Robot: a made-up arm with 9 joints. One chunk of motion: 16 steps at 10 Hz.
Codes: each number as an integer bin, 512 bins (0 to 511) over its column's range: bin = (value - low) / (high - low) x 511, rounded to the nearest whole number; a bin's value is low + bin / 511 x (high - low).
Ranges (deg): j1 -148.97..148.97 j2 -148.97..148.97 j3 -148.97..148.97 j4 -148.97..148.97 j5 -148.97..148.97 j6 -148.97..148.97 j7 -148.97..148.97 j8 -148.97..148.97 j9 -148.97..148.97
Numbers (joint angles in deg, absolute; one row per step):
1: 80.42 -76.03 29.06 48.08 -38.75 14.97 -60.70 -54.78 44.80
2: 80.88 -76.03 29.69 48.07 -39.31 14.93 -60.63 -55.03 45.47
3: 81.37 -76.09 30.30 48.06 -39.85 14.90 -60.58 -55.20 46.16
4: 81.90 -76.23 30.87 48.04 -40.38 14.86 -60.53 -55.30 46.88
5: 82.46 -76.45 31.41 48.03 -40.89 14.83 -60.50 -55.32 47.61
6: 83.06 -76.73 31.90 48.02 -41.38 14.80 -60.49 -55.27 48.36
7: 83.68 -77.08 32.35 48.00 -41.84 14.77 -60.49 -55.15 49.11
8: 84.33 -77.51 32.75 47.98 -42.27 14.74 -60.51 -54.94 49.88
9: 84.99 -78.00 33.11 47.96 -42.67 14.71 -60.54 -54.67 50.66
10: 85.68 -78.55 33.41 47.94 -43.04 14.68 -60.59 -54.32 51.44
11: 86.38 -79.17 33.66 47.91 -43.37 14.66 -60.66 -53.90 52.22
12: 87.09 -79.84 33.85 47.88 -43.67 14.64 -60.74 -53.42 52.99
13: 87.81 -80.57 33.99 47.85 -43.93 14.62 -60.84 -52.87 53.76
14: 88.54 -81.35 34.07 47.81 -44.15 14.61 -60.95 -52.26 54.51
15: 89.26 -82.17 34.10 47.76 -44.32 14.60 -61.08 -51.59 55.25
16: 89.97 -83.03 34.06 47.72 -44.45 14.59 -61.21 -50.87 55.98
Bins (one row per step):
1: 393 125 305 338 189 281 151 162 332
2: 394 125 306 338 188 281 152 161 333
3: 395 125 307 338 187 281 152 161 335
4: 396 125 308 338 186 281 152 161 336
5: 397 124 309 338 185 281 152 161 337
6: 398 124 310 338 185 281 152 161 338
7: 399 123 311 338 184 281 152 161 340
8: 400 123 312 338 183 281 152 161 341
9: 401 122 312 338 182 281 152 162 342
10: 402 121 313 338 182 281 152 162 344
11: 404 120 313 338 181 281 151 163 345
12: 405 119 314 338 181 281 151 164 346
13: 406 117 314 338 180 281 151 165 348
14: 407 116 314 337 180 281 151 166 349
15: 409 115 314 337 179 281 151 167 350
16: 410 113 314 337 179 281 151 168 352

